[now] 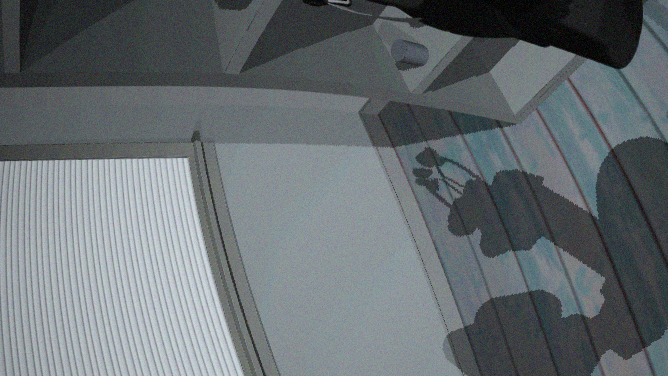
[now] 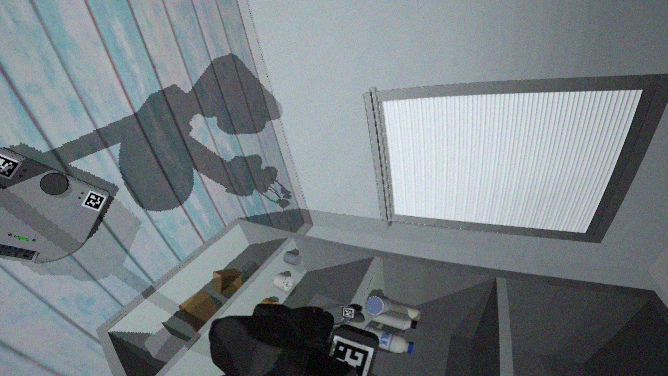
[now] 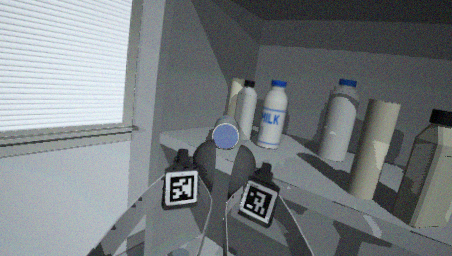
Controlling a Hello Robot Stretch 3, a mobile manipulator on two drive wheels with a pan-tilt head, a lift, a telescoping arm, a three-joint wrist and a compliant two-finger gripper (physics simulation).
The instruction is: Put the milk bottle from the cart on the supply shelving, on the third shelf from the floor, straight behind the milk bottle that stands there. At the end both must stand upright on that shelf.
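Places are measured from the robot's base along level axes (x back, y right, z up), in metres.
Where they show: gripper, fingertip midpoint: (image 2: 355, 321) (image 3: 224, 161); robot's base, link origin: (image 2: 54, 182).
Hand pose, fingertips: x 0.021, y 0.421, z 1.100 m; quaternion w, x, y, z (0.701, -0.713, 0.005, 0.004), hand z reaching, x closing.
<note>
Each offset is from my fingertips to the top centre of the thing. "spot": to the spot under its first point. Level surfaces: height alone.
A milk bottle {spot: dx -0.001, dy +0.384, dz -0.075 m} (image 3: 225, 136) (image 2: 377, 304) lies on its side at the front left edge of the shelf board {dz -0.109 m} (image 3: 316, 176), its round blue end facing me. Behind and to its right a milk bottle {dx +0.121, dy +0.483, dz +0.078 m} (image 3: 273, 116) (image 2: 391, 342) with a blue cap and a "MILK" label stands upright. A white bottle {dx +0.046, dy +0.550, dz +0.066 m} (image 3: 246, 109) (image 2: 393, 321) with a black cap stands between them, further back. My gripper (image 3: 224, 161) (image 2: 355, 315) is drawn back just in front of the shelf edge. Its fingers stand close together with nothing between them, short of the lying bottle.
Another blue-capped bottle {dx +0.305, dy +0.470, dz +0.111 m} (image 3: 338, 123), a cardboard tube {dx +0.268, dy +0.234, dz +0.069 m} (image 3: 374, 148) and a large black-capped bottle {spot: dx +0.299, dy +0.131, dz -0.016 m} (image 3: 430, 169) stand to the right on the shelf. The shelving's corner post {spot: dx -0.488, dy +1.147, dz +0.044 m} (image 3: 147, 70) rises at the left, beside a blind-covered window {spot: dx -0.728, dy +0.782, dz +0.033 m} (image 3: 63, 63). Brown boxes {dx +0.167, dy +0.493, dz -0.934 m} (image 2: 226, 279) and a paper roll {dx +0.035, dy +0.446, dz -0.507 m} (image 2: 283, 281) sit in neighbouring bays.
</note>
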